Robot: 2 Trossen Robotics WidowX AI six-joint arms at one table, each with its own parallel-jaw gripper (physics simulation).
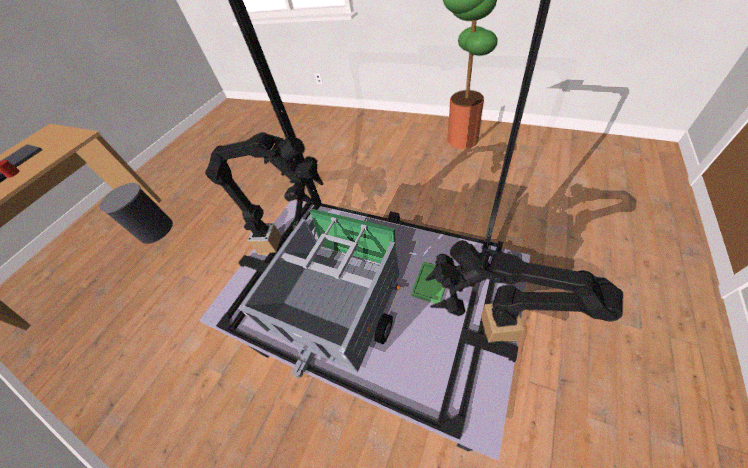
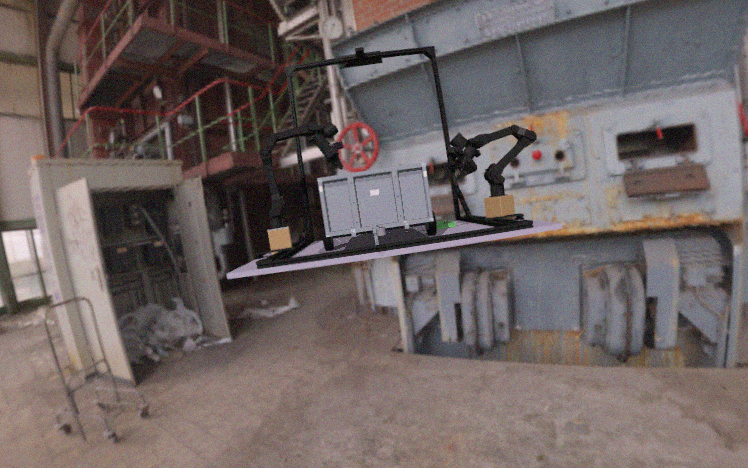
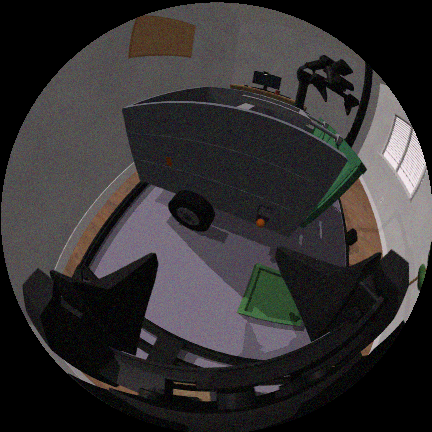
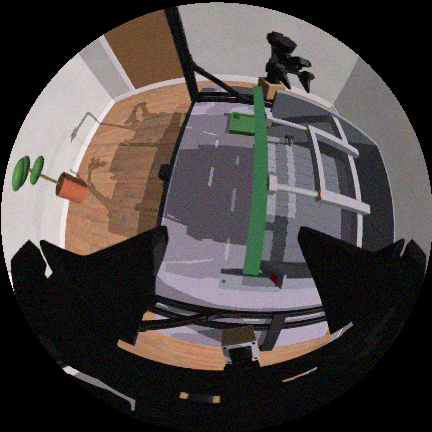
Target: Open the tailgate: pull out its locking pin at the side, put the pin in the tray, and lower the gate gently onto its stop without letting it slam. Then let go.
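Places are measured from the left arm's base along level axes (x right, y ahead, z up), in metres.
Where they show: left gripper, fingertip midpoint: (image 1: pixel 428 293) (image 2: pixel 449 179) (image 3: pixel 217 257) (image 4: pixel 299 90); right gripper, fingertip midpoint: (image 1: pixel 318 193) (image 2: pixel 342 168) (image 3: pixel 336 107) (image 4: pixel 236 233); left arm's base at its link origin: (image 1: pixel 504 316) (image 2: pixel 498 196) (image 4: pixel 272 80); right arm's base at its link origin: (image 1: pixel 260 231) (image 2: pixel 277 228) (image 4: pixel 240 353).
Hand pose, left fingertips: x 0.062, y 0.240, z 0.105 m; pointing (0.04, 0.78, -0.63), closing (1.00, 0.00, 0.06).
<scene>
Things, the pixels of their top centre, and the offset from my left fingertips. "spot": a spot on its surface instead.
- grey trailer at its top centre: (image 4: pixel 369 179) (image 3: pixel 242 91) (image 1: pixel 317 274) (image 2: pixel 370 172) dx +0.075, dy +0.347, dz +0.068 m
- green tray at its top centre: (image 3: pixel 280 296) (image 1: pixel 430 281) (image 4: pixel 249 121) (image 2: pixel 439 222) dx +0.152, dy -0.035, dz -0.200 m
- black wheel at a spot on its surface: (image 3: pixel 191 211) spot: dx -0.030, dy +0.146, dz -0.144 m
- drawbar at its top centre: (image 1: pixel 300 364) dx -0.144, dy +0.454, dz -0.139 m
The green tailgate (image 1: pixel 380 235) (image 3: pixel 336 192) (image 4: pixel 257 175) stands up across the far end of the grey trailer (image 1: pixel 325 292) (image 2: pixel 375 198) (image 3: pixel 225 150). The locking pin's orange knob (image 1: pixel 398 286) (image 3: pixel 260 223) sits low on the trailer's side near the gate; its shaft is hidden. The green tray (image 1: pixel 424 282) (image 2: pixel 445 224) (image 3: pixel 272 296) (image 4: pixel 241 124) lies beside the trailer and holds no pin that I can see. My left gripper (image 1: pixel 431 290) (image 3: pixel 217 257) is open and empty above the tray's area. My right gripper (image 1: pixel 305 190) (image 4: pixel 236 233) is open and empty, above and outside the gate's other end.
Pale struts (image 1: pixel 322 251) (image 4: pixel 345 201) cross the trailer's open top behind the gate. A black wheel (image 1: pixel 383 328) (image 3: pixel 191 211) stands out from the side facing the tray. Black frame posts (image 1: pixel 513 137) (image 4: pixel 182 55) rise beside both arms. A drawbar (image 1: pixel 302 361) sticks out at the near end.
</scene>
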